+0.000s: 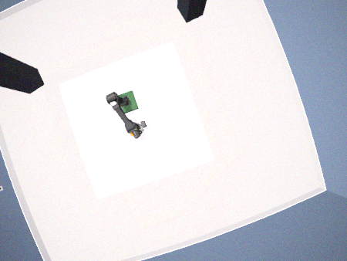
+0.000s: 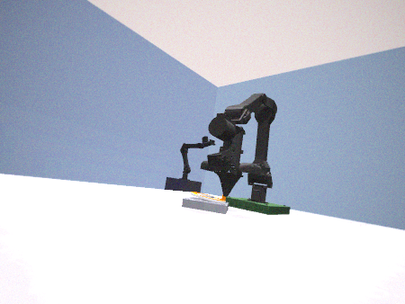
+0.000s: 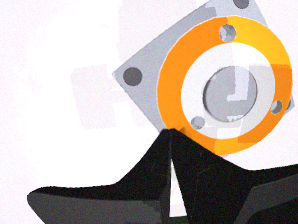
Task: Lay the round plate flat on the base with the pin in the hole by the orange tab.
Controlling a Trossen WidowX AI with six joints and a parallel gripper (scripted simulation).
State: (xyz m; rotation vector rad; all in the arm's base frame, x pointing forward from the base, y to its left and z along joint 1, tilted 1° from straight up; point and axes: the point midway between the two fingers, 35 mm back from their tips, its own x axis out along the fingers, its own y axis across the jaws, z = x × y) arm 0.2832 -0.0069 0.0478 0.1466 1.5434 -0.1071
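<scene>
Now: gripper tip 30 mm to the left of the round plate and 10 mm above it. Also, from my gripper tip: grey base: 50 mm to the right, 20 mm below, 20 mm ahead.
</scene>
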